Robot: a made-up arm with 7 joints. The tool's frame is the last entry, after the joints. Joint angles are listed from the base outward. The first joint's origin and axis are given. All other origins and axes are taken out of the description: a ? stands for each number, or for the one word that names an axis. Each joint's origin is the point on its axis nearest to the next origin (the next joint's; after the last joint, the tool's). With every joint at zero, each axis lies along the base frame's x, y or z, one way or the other. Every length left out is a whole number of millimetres.
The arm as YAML. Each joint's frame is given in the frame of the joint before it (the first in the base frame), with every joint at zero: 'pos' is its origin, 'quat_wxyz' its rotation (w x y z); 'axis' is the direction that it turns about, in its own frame. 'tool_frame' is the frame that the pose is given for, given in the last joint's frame.
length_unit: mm
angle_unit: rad
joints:
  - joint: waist
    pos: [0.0, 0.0, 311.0]
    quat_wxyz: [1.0, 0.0, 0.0, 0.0]
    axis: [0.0, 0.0, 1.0]
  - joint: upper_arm
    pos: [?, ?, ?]
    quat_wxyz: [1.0, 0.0, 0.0, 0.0]
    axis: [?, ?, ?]
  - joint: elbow
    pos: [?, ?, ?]
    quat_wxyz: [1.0, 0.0, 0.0, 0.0]
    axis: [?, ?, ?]
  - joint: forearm
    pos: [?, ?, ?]
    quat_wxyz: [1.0, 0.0, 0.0, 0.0]
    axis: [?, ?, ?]
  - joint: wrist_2
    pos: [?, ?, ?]
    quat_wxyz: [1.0, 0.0, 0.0, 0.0]
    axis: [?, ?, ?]
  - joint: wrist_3
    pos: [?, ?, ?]
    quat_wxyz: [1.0, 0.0, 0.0, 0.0]
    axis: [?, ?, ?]
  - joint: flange
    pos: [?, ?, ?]
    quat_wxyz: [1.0, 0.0, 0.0, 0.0]
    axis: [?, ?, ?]
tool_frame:
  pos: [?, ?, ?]
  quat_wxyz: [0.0, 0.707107, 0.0, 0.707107]
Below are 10 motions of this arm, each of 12 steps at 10 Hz.
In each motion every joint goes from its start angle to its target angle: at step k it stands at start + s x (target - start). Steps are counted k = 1, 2, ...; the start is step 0. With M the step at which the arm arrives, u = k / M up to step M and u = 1 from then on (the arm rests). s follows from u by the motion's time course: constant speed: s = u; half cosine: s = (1 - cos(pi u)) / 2; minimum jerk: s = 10 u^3 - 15 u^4 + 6 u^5.
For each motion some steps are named. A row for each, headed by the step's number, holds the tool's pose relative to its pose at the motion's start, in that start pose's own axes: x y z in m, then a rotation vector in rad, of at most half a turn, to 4 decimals.
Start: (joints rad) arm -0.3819 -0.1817 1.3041 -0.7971 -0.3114 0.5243 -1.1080
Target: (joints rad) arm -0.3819 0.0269 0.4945 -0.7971 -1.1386 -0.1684 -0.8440
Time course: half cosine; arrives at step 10
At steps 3, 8, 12:
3: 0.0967 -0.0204 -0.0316 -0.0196 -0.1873 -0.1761
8: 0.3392 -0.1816 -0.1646 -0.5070 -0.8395 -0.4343
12: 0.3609 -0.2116 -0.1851 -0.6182 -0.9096 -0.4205

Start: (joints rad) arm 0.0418 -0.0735 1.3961 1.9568 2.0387 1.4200 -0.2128
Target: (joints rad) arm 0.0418 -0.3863 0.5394 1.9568 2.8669 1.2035 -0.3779
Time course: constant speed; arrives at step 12
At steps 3, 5, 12:
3: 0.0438 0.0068 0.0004 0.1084 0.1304 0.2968
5: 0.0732 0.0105 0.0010 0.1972 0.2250 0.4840
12: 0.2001 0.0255 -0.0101 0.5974 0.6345 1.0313

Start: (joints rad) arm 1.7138 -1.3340 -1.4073 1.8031 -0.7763 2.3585 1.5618
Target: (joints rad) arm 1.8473 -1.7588 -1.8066 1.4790 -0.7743 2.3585 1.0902
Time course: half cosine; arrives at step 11
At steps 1, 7, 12:
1: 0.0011 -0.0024 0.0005 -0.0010 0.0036 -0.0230
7: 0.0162 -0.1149 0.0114 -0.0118 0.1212 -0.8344
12: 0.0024 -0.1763 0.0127 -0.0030 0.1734 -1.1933

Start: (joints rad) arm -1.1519 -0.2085 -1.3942 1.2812 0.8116 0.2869 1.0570
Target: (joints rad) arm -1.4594 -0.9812 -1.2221 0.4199 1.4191 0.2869 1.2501
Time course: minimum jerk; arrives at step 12
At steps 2, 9, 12:
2: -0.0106 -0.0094 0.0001 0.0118 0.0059 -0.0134
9: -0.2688 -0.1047 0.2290 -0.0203 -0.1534 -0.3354
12: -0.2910 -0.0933 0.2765 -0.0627 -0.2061 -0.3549

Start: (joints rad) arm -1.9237 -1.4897 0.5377 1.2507 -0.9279 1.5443 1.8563
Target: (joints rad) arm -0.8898 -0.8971 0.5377 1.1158 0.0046 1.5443 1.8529
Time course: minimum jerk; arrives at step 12
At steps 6, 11, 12:
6: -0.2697 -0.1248 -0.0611 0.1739 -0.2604 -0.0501
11: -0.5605 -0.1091 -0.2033 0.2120 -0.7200 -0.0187
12: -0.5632 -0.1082 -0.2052 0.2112 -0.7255 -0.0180

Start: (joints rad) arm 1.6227 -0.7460 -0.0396 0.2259 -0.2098 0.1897 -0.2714
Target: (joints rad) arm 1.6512 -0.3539 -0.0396 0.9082 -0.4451 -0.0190 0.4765
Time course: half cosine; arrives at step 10
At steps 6, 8, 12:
6: -0.0213 -0.0171 0.0300 -0.1245 -0.3220 0.4073
8: -0.0391 -0.0262 0.0406 -0.2154 -0.4263 0.5531
12: -0.0472 -0.0300 0.0445 -0.2561 -0.4622 0.6068

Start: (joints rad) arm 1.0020 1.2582 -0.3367 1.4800 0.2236 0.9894 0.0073
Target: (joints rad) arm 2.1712 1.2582 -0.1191 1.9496 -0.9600 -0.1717 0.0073
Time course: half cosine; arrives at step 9
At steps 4, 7, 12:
4: -0.1402 -0.0090 0.1950 0.1340 -0.7929 -0.2124
7: -0.3201 -0.1346 0.2618 0.2848 -1.3633 -0.7416
12: -0.3511 -0.1692 0.2528 0.2926 -1.4244 -0.8993

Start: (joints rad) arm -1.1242 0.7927 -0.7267 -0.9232 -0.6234 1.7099 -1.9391
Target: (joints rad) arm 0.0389 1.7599 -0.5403 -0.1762 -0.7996 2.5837 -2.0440
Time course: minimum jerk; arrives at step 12
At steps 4, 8, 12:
4: -0.0652 -0.1607 -0.0393 0.1633 -0.1018 -0.1770
8: -0.2841 -0.4071 -0.3951 0.5947 -0.1391 -0.6840
12: -0.3600 -0.3840 -0.5539 0.7306 -0.0755 -0.8515

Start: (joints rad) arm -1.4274 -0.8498 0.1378 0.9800 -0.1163 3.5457 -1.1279
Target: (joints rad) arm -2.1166 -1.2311 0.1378 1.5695 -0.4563 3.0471 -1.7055
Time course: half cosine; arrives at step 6
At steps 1, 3, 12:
1: -0.0152 0.0170 -0.0145 0.0985 -0.0217 -0.0712
3: -0.0864 0.1410 -0.1046 0.7268 -0.1818 -0.4960
12: -0.0980 0.2969 -0.2101 1.4380 -0.4101 -0.7896

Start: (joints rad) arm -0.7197 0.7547 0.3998 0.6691 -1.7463 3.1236 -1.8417
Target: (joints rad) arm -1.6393 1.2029 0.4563 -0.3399 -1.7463 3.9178 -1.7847
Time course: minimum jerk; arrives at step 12
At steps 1, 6, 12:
1: -0.0021 0.0006 0.0011 -0.0052 0.0035 -0.0059
6: -0.1539 0.1114 0.1779 -0.6615 0.3680 -0.4870
12: -0.1754 0.3217 0.3697 -1.5196 0.7156 -0.8113

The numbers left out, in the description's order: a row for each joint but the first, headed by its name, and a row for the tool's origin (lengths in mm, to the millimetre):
upper_arm: xyz 0.0 -45.0 0.0, axis 0.0 -1.0 0.0
elbow: xyz 0.0 0.0 272.0, axis 0.0 0.0 1.0
forearm: xyz 16.0 51.0 0.0, axis 0.0 1.0 0.0
wrist_2: xyz -22.0 0.0 398.0, axis 0.0 0.0 1.0
wrist_3: xyz 0.0 -117.0 0.0, axis 0.0 -1.0 0.0
flange: xyz 18.0 0.0 132.0, axis 1.0 0.0 0.0
tool: xyz 0.0 0.0 0.0

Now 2 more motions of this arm.
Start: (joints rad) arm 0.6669 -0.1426 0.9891 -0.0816 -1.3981 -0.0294 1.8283
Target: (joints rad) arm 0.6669 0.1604 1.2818 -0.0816 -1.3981 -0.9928 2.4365
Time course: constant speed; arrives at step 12
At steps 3, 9, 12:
3: 0.0265 0.0069 -0.0116 -0.1935 -0.0195 0.1682
9: 0.0672 0.0423 -0.0389 -0.5786 0.0252 0.4190
12: 0.0829 0.0693 -0.0563 -0.7577 0.0969 0.4974

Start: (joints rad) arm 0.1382 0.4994 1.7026 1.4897 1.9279 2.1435 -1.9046
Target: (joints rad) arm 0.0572 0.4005 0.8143 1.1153 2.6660 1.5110 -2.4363
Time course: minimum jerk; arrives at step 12
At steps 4, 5, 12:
4: 0.0210 0.0449 0.0454 -0.0420 0.0452 0.0931
5: 0.0367 0.0790 0.0719 -0.0745 0.1018 0.1438
12: 0.1371 0.2925 0.1384 -0.3396 0.5809 0.1832

